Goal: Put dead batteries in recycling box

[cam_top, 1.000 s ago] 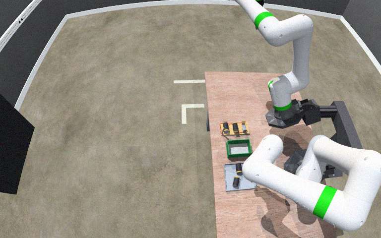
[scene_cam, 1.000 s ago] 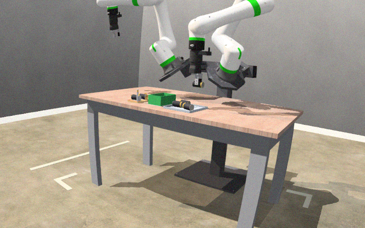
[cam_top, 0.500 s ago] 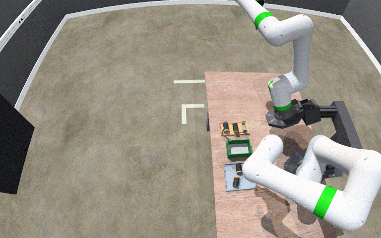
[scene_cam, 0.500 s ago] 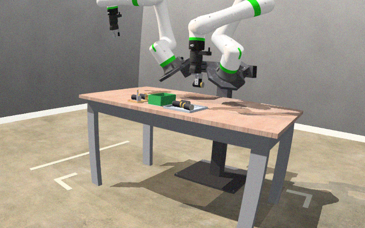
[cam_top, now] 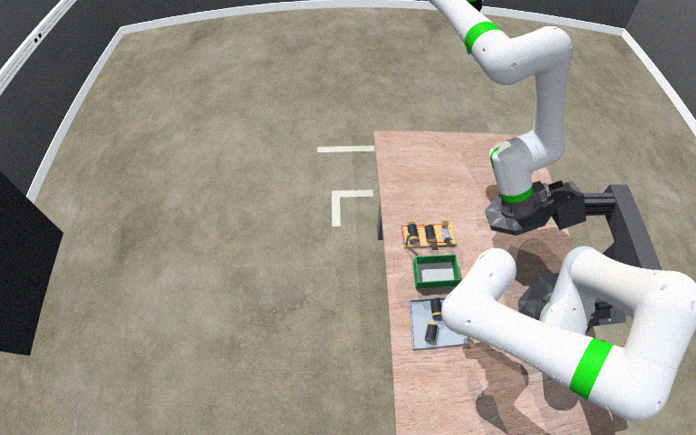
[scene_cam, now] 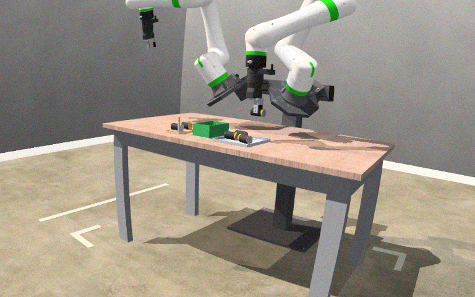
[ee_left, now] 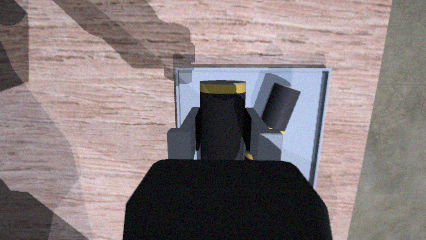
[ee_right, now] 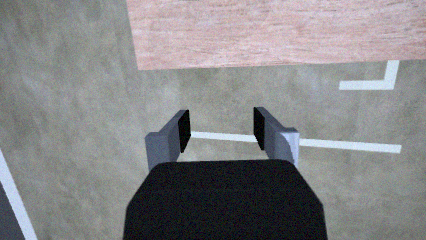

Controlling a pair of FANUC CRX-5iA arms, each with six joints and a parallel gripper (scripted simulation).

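Note:
The grey tray is 3 cm ahead of my left hand, 5 cm to the right of it and 14 cm below it. The rest, counted from my left hand: green recycling box 1 cm ahead, 23 cm to the right, 13 cm below.

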